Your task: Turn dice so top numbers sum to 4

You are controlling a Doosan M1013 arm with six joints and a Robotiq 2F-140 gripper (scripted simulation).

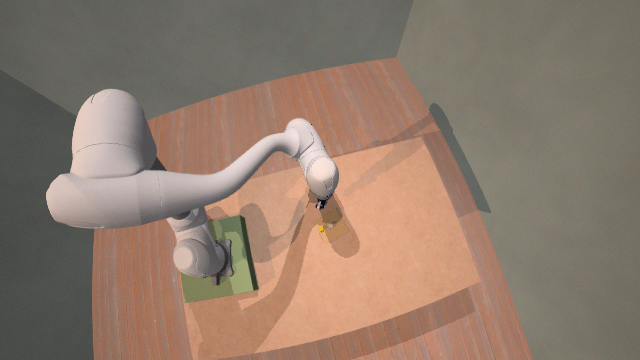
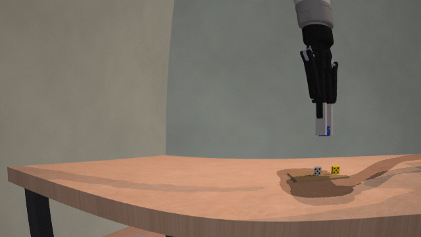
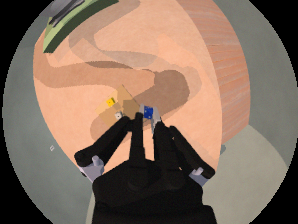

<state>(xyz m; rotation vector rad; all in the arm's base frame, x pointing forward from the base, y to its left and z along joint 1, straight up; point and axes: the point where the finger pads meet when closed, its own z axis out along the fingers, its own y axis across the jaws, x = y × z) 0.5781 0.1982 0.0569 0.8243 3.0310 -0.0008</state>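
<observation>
Now: the white die 2 cm ahead of my hand, 10 cm to the right of it and 12 cm below it. Round my hand: yellow die 3 cm behind, 11 cm to the right, 12 cm below; then tan mat 2 cm ahead, 10 cm to the right, 13 cm below; then blue die 2 cm below.
</observation>
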